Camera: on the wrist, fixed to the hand. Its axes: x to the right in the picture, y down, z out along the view.
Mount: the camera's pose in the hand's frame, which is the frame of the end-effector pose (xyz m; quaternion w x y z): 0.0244 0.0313 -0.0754 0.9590 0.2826 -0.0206 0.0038
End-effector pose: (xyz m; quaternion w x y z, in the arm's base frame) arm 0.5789 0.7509 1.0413 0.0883 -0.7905 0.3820 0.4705
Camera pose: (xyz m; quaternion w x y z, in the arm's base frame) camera 0.6149 0.6789 1.0692 0.3142 -0.7220 0.5005 0.3599
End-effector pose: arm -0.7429 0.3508 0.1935 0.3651 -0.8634 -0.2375 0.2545
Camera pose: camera -0.6712 0.3075 0.2090 0.5883 -0.7205 -0.1601 0.3304
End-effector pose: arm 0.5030 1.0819 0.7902 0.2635 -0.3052 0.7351 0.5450
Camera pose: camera 0.4594 1.0123 0.8128 0.3520 -0.2042 0.8547 0.3222
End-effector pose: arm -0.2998 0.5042 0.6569 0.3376 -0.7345 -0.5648 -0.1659
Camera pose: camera -0.2525 0.4660 0.7166 0.5203 -0.6146 -0.5927 0.0169
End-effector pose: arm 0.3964 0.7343 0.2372 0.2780 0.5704 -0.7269 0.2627
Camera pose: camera 0.3690 0.7770 0.3057 0.0894 0.6282 -0.6307 0.4467
